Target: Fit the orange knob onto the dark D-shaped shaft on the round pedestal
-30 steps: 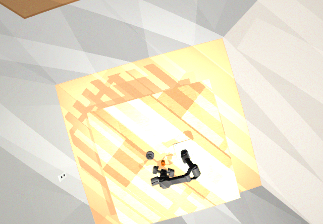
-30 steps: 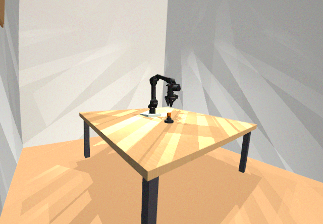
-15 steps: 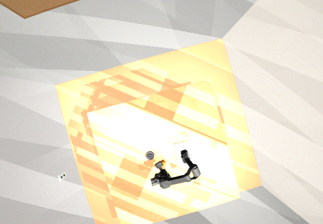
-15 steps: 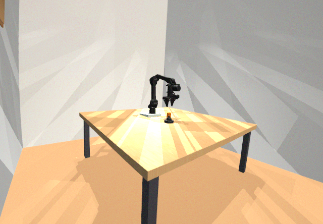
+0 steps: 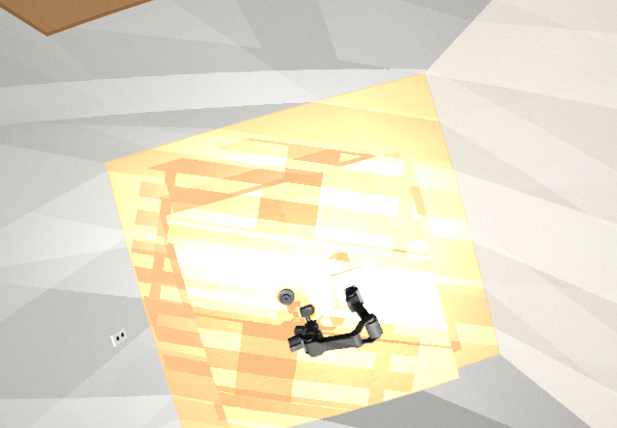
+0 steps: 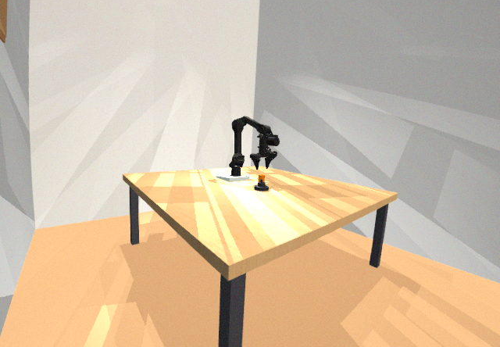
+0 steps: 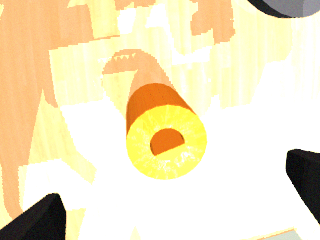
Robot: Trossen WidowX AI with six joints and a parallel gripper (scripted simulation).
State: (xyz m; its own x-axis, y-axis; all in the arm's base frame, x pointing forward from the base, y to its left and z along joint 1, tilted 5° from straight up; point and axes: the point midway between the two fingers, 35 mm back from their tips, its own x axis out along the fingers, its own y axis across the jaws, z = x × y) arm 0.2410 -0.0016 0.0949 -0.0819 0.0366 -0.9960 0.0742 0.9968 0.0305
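Right now the orange knob is 70 mm below my gripper tip. Round my gripper tip: pedestal 120 mm to the right, 90 mm ahead, 70 mm below.
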